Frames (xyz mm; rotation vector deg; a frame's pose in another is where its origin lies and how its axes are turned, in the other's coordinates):
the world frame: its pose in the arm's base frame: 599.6 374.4 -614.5 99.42 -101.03 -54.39
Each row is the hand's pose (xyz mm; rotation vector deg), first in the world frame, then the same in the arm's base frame.
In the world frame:
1: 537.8 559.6 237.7 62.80 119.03 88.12
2: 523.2 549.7 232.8 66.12 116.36 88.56
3: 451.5 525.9 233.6 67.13 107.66 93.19
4: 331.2 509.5 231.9 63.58 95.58 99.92
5: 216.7 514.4 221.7 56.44 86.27 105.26
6: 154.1 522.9 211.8 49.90 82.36 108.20
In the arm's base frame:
1: 15.7 -151.4 -411.0 14.73 -57.47 111.07
2: 26.9 -137.2 -413.5 14.81 -60.23 112.67
3: 47.2 -65.0 -422.9 12.15 -68.63 110.63
4: 68.1 54.5 -418.9 7.46 -79.48 103.68
5: 81.2 166.1 -394.1 2.97 -86.67 94.58
6: 87.8 226.2 -373.4 0.07 -88.67 88.01

